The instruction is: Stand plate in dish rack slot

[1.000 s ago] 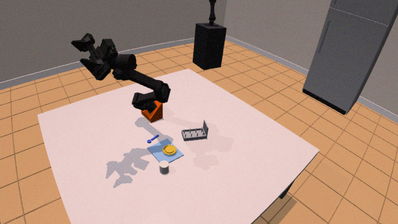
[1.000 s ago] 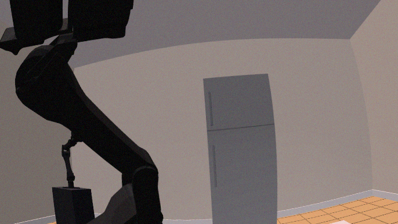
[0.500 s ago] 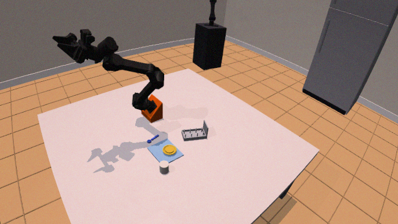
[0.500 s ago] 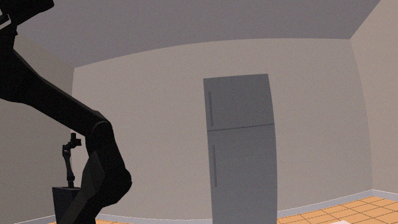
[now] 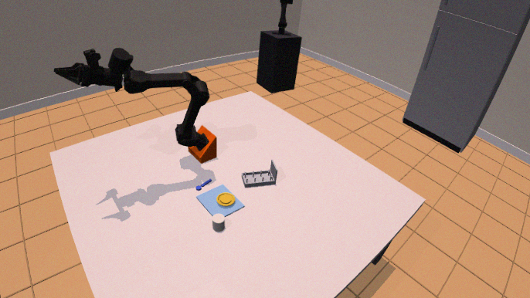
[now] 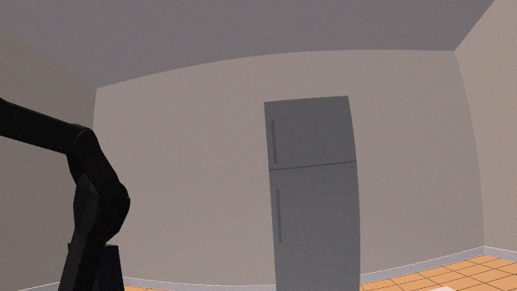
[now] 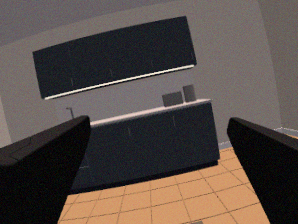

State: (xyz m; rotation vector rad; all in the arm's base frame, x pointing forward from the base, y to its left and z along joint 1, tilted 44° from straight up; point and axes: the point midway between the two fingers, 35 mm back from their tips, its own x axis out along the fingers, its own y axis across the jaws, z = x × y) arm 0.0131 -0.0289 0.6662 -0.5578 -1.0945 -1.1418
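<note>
Now: gripper tip 52 cm above the yellow plate, 48 cm to the right of it and 24 cm short of it. From my gripper tip the other things lie so: blue spoon 54 cm below, 43 cm to the left, 11 cm ahead; then blue mat 54 cm below, 46 cm to the left, 23 cm ahead; then small white cup 51 cm below, 40 cm to the left, 34 cm ahead.
</note>
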